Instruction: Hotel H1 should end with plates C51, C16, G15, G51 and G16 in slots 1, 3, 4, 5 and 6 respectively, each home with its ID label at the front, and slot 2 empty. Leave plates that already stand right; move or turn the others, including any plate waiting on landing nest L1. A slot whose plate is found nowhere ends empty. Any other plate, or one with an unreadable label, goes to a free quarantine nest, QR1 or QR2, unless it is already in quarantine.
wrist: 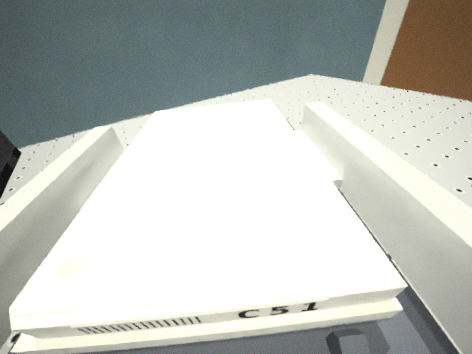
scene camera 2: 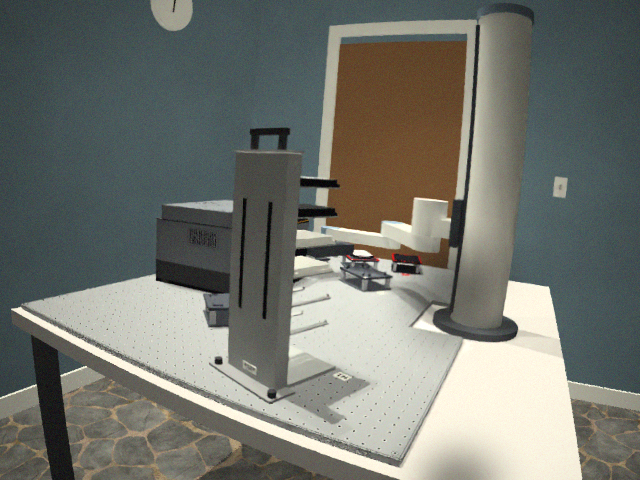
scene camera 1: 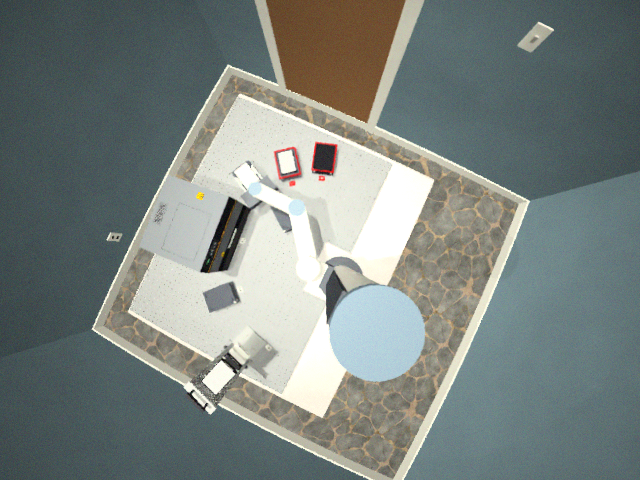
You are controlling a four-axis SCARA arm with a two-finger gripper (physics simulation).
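Observation:
My gripper [wrist: 211, 131] [scene camera 1: 248, 175] is shut on white plate C51 [wrist: 215, 210] [scene camera 1: 244, 173]. Its fingers lie along both long sides, and the C51 label faces the wrist camera. The plate is level and seems slightly raised over the dark nest [wrist: 280, 344] below it. The hotel [scene camera 2: 261, 258] stands far off at the other end of the board. It holds two dark-edged upper plates [scene camera 2: 319, 182] [scene camera 2: 316, 210] and two white ones [scene camera 2: 315, 238] [scene camera 2: 311, 266]. Two bare pairs of supports [scene camera 2: 310, 300] [scene camera 2: 308, 327] show below them. The hotel's plate labels cannot be read.
A grey instrument [scene camera 1: 180, 227] [scene camera 2: 193, 253] stands beside the gripper. A red-rimmed nest [scene camera 1: 295, 175] bears a white plate [scene camera 1: 287, 162]. Another red-rimmed nest [scene camera 1: 335, 159] looks black inside. Two more dark nests [scene camera 1: 221, 297] [scene camera 1: 282, 220] stand on the board. The arm's column [scene camera 2: 493, 170] rises at the right.

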